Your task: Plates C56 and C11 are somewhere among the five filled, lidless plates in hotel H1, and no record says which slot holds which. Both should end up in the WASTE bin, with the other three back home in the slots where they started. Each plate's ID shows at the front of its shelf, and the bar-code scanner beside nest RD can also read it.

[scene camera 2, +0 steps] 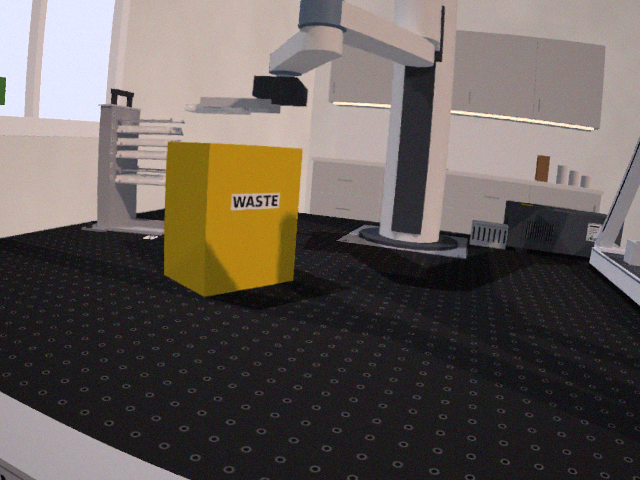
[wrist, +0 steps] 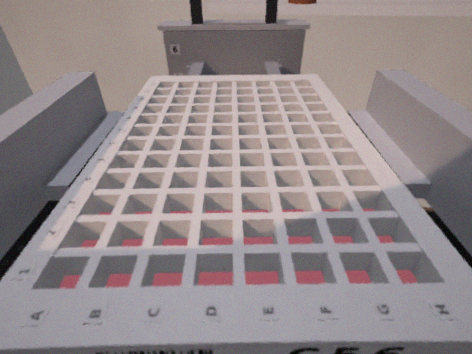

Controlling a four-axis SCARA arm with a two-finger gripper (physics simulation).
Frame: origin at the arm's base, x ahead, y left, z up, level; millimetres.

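Seen in the pictures: gripper, fingertip midpoint: (scene camera 2: 209,104) (wrist: 235,98); arm's base, origin of the base link: (scene camera 2: 408,244).
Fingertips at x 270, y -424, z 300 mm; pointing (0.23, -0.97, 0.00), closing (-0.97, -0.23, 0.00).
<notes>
Pixels of each thing's top centre, then the offset from my fingertips to it. "spot": a spot on its surface instead.
- yellow WASTE bin, middle of its top: (scene camera 2: 234,144) 279 mm ahead, 224 mm left, 87 mm down
- grey slotted block, surface spot: (scene camera 2: 488,234) spot: 314 mm back, 624 mm left, 255 mm down
- dark box, surface spot: (scene camera 2: 553,227) spot: 304 mm back, 789 mm left, 213 mm down
- hotel's black handle, surface spot: (scene camera 2: 122,93) spot: 61 mm ahead, 204 mm right, 23 mm up
My gripper (scene camera 2: 235,105) (wrist: 235,98) is shut on a white, lidless plate, C56 (scene camera 2: 202,109) (wrist: 234,320). Its front edge reads C56, partly cut off, and pink-red liquid shows in its near wells. The plate is level, in the air, higher than the rim of the yellow WASTE bin (scene camera 2: 253,242) and between hotel and arm column. Hotel H1 (scene camera 2: 107,170) (wrist: 280,47) stands at the left with several plates on its shelves; the bin hides part of them. Their IDs, C11 among them, cannot be read. A label 6 shows on the hotel's back in the wrist view.
The arm column (scene camera 2: 413,155) stands right of the bin. A grey slotted block (scene camera 2: 488,234) and a dark box (scene camera 2: 553,227) are further right. A white-framed device (scene camera 2: 615,271) is at the right edge. The hotel's black handle (scene camera 2: 122,93) sticks up from its top.
</notes>
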